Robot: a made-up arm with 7 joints.
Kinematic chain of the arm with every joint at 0, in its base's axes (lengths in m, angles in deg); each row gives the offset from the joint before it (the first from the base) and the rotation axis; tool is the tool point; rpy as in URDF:
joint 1: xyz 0 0 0.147 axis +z
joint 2: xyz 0 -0.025 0.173 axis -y
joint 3: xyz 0 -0.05 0.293 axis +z
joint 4: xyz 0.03 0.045 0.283 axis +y
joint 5: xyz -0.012 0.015 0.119 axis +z
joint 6: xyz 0 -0.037 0.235 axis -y
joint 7: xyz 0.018 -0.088 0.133 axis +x
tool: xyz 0 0 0 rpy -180 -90 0
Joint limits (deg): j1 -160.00..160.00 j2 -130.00..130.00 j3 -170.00..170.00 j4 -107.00..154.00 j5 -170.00..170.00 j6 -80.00..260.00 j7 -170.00..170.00
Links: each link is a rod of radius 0.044 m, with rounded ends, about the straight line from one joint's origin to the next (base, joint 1, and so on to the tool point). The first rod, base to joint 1, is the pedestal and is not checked.
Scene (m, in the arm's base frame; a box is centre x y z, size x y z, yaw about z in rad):
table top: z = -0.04
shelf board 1: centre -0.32 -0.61 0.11 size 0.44 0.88 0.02 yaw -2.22
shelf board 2: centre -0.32 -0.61 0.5 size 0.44 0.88 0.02 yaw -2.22
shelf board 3: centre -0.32 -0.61 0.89 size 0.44 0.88 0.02 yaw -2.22
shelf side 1: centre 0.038 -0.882 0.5 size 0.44 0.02 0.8 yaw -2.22
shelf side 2: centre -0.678 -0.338 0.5 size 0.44 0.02 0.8 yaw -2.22
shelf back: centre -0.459 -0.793 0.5 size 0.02 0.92 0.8 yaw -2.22
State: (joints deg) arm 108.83 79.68 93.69 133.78 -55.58 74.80 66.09
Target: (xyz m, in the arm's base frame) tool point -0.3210 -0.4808 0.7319
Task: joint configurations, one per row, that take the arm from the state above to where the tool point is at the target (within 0.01 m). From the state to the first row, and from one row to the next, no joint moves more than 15 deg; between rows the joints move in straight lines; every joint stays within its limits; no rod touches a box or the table.
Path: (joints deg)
1: 115.88 81.17 97.28 138.83 -46.03 62.65 66.09
2: 122.94 82.66 100.87 143.89 -36.49 50.49 66.09
3: 129.99 84.15 104.46 148.94 -26.94 38.34 66.09
4: 137.05 85.64 108.06 154.00 -17.39 26.19 66.09
5: 133.30 80.16 95.65 152.21 -20.53 35.31 66.09
6: 129.55 74.69 83.24 150.42 -23.67 44.44 66.09
7: 125.80 69.21 70.84 148.63 -26.80 53.56 66.09
8: 122.06 63.74 58.43 146.84 -29.94 62.69 66.09
9: 118.31 58.26 46.03 145.05 -33.08 71.81 66.09
10: 112.32 56.83 54.52 134.75 -38.09 72.18 66.09
11: 106.34 55.39 63.02 124.45 -43.10 72.55 66.09
12: 100.35 53.95 71.51 114.16 -48.11 72.91 66.09

